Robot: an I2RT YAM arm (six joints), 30 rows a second.
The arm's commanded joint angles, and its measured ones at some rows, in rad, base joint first. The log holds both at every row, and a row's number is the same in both.
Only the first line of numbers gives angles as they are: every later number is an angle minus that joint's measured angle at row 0.
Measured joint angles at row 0:
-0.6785, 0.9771, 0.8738, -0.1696, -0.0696, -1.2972
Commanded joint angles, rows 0 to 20:
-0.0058, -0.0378, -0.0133, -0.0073, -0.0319, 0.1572
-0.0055, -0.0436, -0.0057, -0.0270, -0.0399, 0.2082
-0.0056, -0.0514, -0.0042, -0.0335, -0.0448, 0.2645
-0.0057, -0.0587, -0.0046, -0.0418, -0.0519, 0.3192
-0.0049, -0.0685, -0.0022, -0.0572, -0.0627, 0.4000
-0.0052, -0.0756, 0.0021, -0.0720, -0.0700, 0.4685
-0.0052, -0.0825, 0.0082, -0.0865, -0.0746, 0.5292
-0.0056, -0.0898, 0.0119, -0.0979, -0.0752, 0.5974
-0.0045, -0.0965, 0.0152, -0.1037, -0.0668, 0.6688
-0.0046, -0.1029, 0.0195, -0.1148, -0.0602, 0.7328
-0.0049, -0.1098, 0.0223, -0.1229, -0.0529, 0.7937
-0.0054, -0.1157, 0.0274, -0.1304, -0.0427, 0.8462
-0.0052, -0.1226, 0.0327, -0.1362, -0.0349, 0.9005
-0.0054, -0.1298, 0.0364, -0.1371, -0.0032, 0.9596
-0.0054, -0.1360, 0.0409, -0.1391, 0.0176, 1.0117
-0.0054, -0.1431, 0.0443, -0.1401, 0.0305, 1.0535
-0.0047, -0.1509, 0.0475, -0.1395, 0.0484, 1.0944
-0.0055, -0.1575, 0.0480, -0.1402, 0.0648, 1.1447
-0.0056, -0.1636, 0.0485, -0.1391, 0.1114, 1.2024
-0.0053, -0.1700, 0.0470, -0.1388, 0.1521, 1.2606
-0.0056, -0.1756, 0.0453, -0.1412, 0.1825, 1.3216
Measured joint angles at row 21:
-0.0038, -0.1384, 0.0114, -0.1304, 0.0301, 0.9987
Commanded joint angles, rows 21 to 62:
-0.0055, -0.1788, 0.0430, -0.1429, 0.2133, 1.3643
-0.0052, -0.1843, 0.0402, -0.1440, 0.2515, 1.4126
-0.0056, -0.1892, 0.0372, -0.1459, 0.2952, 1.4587
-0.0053, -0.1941, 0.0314, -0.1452, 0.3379, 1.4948
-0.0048, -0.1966, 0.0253, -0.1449, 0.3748, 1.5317
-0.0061, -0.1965, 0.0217, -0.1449, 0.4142, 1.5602
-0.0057, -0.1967, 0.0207, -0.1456, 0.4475, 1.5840
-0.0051, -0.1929, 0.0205, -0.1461, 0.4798, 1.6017
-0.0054, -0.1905, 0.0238, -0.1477, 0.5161, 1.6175
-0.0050, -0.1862, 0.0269, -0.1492, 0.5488, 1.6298
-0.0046, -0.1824, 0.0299, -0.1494, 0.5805, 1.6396
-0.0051, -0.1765, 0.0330, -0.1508, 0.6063, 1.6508
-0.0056, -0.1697, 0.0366, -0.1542, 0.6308, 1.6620
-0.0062, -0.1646, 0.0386, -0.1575, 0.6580, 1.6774
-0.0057, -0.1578, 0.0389, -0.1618, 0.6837, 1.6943
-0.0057, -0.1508, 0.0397, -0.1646, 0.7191, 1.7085
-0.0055, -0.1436, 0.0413, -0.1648, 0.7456, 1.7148
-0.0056, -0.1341, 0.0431, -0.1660, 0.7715, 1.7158
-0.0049, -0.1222, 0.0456, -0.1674, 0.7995, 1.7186
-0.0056, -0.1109, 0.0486, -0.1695, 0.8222, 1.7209
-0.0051, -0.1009, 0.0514, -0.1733, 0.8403, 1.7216
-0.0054, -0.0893, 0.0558, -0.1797, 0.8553, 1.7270
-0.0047, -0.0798, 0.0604, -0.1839, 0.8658, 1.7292
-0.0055, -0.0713, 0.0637, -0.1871, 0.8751, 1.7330
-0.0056, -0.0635, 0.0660, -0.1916, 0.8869, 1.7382
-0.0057, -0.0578, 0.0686, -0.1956, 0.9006, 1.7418
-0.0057, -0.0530, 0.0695, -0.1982, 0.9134, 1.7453
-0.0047, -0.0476, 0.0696, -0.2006, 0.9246, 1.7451
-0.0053, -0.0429, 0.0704, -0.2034, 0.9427, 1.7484
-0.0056, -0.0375, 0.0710, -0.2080, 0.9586, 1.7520
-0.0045, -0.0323, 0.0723, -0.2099, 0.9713, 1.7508
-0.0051, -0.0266, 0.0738, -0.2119, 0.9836, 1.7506
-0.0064, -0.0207, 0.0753, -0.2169, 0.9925, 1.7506
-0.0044, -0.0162, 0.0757, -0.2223, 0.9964, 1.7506
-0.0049, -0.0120, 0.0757, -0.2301, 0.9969, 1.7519
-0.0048, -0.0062, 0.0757, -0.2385, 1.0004, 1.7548
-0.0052, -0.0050, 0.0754, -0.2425, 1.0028, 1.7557
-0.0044, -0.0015, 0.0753, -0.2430, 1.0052, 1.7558
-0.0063, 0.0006, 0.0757, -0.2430, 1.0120, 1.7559
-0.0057, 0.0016, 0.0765, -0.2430, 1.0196, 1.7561
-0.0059, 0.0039, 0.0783, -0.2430, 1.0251, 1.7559
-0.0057, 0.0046, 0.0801, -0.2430, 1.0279, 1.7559
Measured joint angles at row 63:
-0.0038, 0.0016, 0.0427, -0.2311, 0.9544, 1.7361
